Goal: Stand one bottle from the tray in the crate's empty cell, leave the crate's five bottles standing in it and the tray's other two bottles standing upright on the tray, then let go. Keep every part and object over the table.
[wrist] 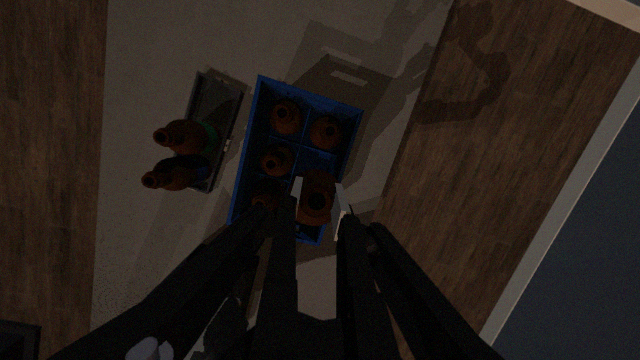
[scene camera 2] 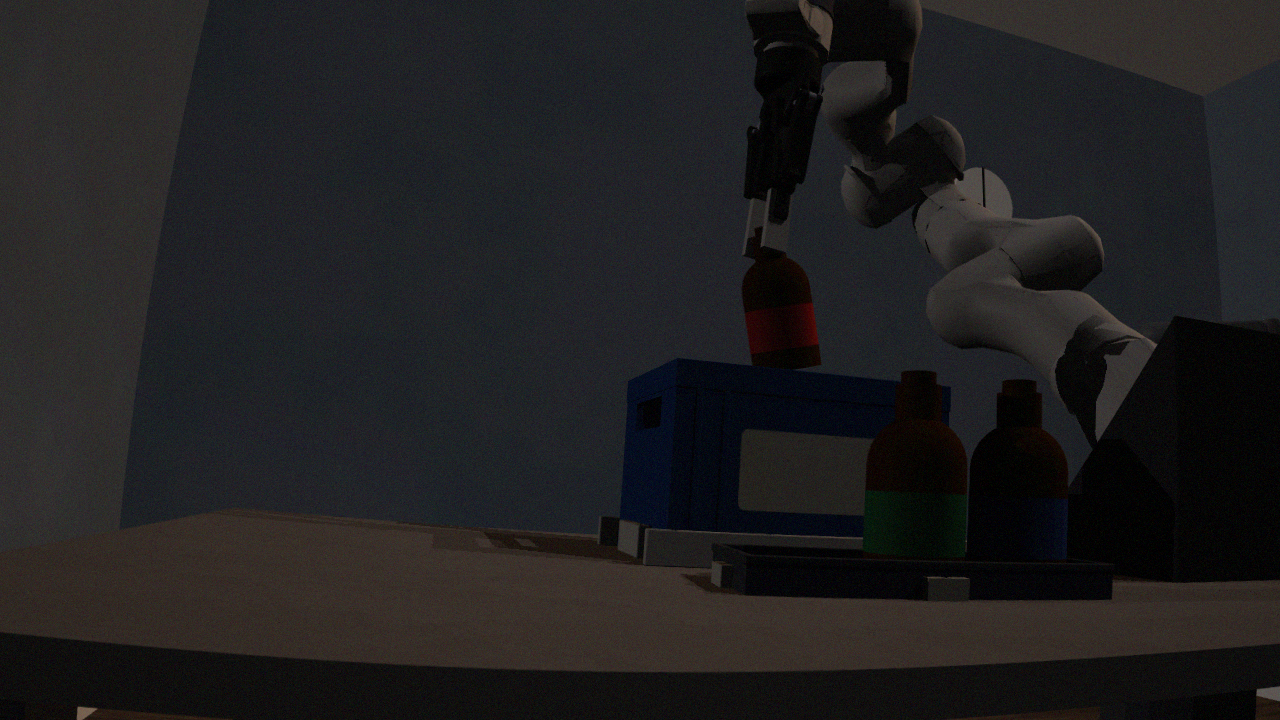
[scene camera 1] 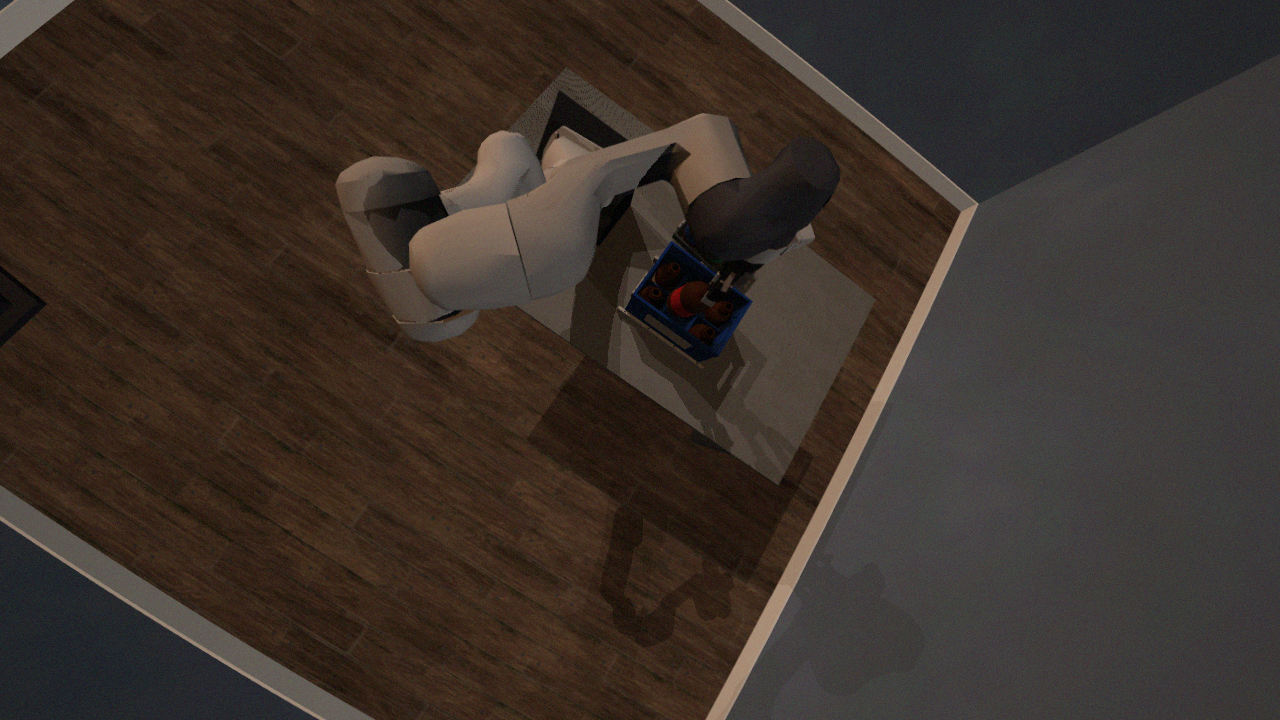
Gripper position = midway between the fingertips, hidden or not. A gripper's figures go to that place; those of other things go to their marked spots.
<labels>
My gripper [wrist: 316,191] is 0.21 m from the lens. A red-labelled bottle [wrist: 316,200] is 0.18 m from the lens. A green-labelled bottle [wrist: 187,137]: 0.46 m from the lens. The marked spots on the red-labelled bottle and the green-labelled bottle are 0.34 m apart.
</labels>
